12 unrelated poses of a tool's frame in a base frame.
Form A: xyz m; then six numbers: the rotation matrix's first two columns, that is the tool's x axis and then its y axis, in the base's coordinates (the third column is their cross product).
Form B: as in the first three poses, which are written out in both.
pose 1, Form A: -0.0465, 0.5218, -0.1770, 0.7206, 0.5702, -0.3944, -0.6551, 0.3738, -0.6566
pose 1, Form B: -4.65, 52.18, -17.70, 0.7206, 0.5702, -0.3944, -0.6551, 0.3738, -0.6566
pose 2, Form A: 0.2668, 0.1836, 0.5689, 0.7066, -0.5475, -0.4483, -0.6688, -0.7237, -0.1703
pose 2, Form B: 26.68, 18.36, 56.89, 0.7066, -0.5475, -0.4483, -0.6688, -0.7237, -0.1703
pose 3, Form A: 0.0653, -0.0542, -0.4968, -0.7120, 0.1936, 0.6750, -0.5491, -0.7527, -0.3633
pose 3, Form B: 6.53, -5.42, -49.68, -0.7120, 0.1936, 0.6750, -0.5491, -0.7527, -0.3633
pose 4, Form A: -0.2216, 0.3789, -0.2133, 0.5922, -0.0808, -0.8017, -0.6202, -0.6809, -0.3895
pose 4, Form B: -22.16, 37.89, -21.33, 0.5922, -0.0808, -0.8017, -0.6202, -0.6809, -0.3895
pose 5, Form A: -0.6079, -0.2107, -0.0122, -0.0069, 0.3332, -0.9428, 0.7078, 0.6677, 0.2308
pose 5, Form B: -60.79, -21.07, -1.22, -0.0069, 0.3332, -0.9428, 0.7078, 0.6677, 0.2308
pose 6, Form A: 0.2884, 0.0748, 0.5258, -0.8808, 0.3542, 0.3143, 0.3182, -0.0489, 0.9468
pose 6, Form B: 28.84, 7.48, 52.58, -0.8808, 0.3542, 0.3143, 0.3182, -0.0489, 0.9468
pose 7, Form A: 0.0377, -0.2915, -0.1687, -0.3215, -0.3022, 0.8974, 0.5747, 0.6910, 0.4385
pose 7, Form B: 3.77, -29.15, -16.87, -0.3215, -0.3022, 0.8974, 0.5747, 0.6910, 0.4385
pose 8, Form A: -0.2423, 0.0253, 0.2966, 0.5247, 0.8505, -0.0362, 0.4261, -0.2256, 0.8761
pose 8, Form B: -24.23, 2.53, 29.66, 0.5247, 0.8505, -0.0362, 0.4261, -0.2256, 0.8761
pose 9, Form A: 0.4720, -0.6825, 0.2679, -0.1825, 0.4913, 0.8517, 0.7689, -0.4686, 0.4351
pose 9, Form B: 47.20, -68.25, 26.79, -0.1825, 0.4913, 0.8517, 0.7689, -0.4686, 0.4351
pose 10, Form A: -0.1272, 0.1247, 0.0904, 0.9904, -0.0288, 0.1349, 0.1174, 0.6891, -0.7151
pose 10, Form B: -12.72, 12.47, 9.04, 0.9904, -0.0288, 0.1349, 0.1174, 0.6891, -0.7151
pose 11, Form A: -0.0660, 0.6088, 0.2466, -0.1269, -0.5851, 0.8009, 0.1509, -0.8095, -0.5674
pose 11, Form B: -6.60, 60.88, 24.66, -0.1269, -0.5851, 0.8009, 0.1509, -0.8095, -0.5674
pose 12, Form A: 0.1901, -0.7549, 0.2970, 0.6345, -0.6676, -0.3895, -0.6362, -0.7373, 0.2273
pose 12, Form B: 19.01, -75.49, 29.70, 0.6345, -0.6676, -0.3895, -0.6362, -0.7373, 0.2273
